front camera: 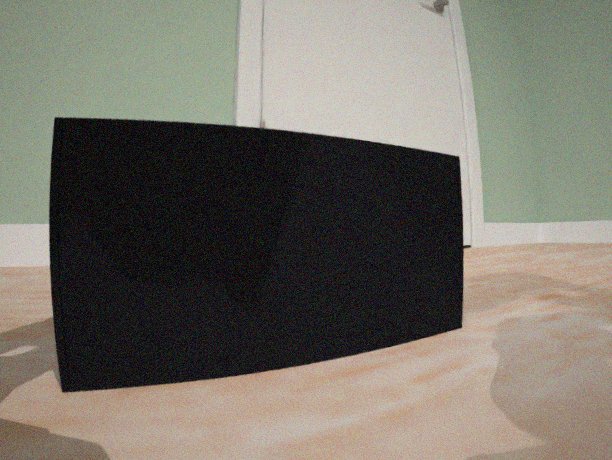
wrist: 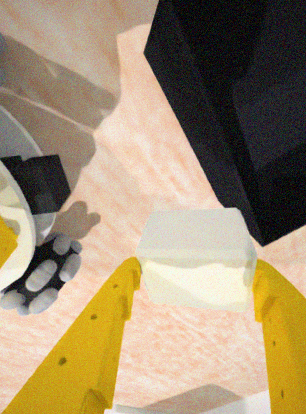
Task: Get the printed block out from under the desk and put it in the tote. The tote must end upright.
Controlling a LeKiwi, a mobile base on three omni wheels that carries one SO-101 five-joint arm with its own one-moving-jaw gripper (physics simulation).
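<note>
The printed block, pale white, is held between the two yellow jaws in the wrist view. My gripper is shut on it, one jaw pressing on each side. The black tote stands on the floor. It fills much of the front camera view, close ahead, and shows at the upper right in the wrist view, with its near corner just beyond the block. Its open top and dark inside show in part in the wrist view. The block is outside the tote. The desk does not show in either view.
The robot's own base with an omni wheel is at the left of the wrist view. Behind the tote are a white door and a green wall with a white baseboard. Shadows lie on the wood-look floor.
</note>
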